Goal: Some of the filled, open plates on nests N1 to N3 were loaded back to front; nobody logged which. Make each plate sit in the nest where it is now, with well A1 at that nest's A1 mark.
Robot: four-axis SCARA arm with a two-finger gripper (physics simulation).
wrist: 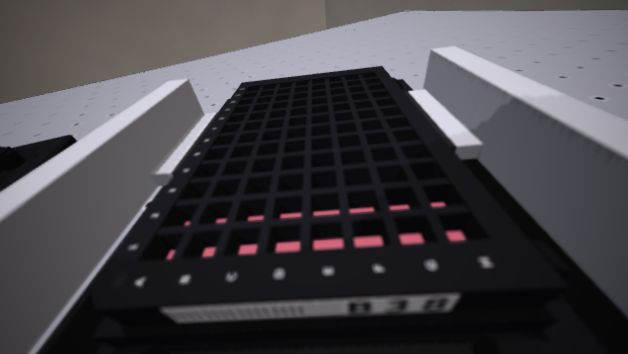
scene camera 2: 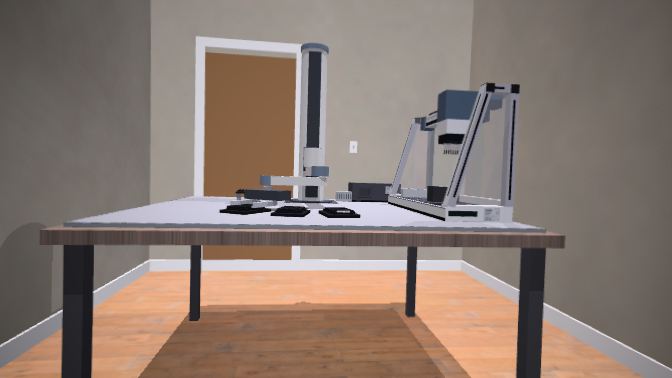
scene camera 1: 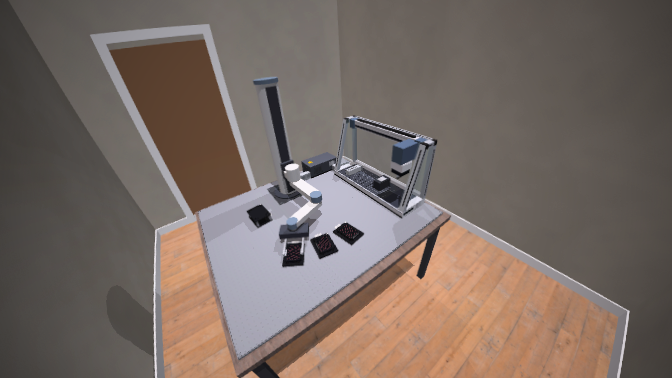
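Note:
The plate labelled B38 [wrist: 320, 170] [scene camera 1: 293, 253] is at the leftmost nest [scene camera 1: 293, 264] of three; it looks level and low in it, though full seating cannot be told. My gripper [wrist: 308, 89] [scene camera 1: 293, 247] is shut on this plate by its long sides. In the wrist view letters A to H run left to right along the near, labelled end, so A1 is at the near left corner; pink shows in the nearest wells. The nest's A1 mark cannot be made out. The middle plate [scene camera 1: 324, 244] and the right plate [scene camera 1: 348, 232] sit in their nests; their lettering is too small to read.
A black raised stand [scene camera 1: 259, 214] is left of the arm. The arm's column [scene camera 1: 275, 135] [scene camera 2: 314, 105] stands at the back. A framed pipetting machine [scene camera 1: 367, 189] [scene camera 2: 480, 212] is on the right, and a dark box [scene camera 1: 320, 164] [scene camera 2: 367, 191] is behind. Part of a neighbouring nest shows at the wrist view's left edge.

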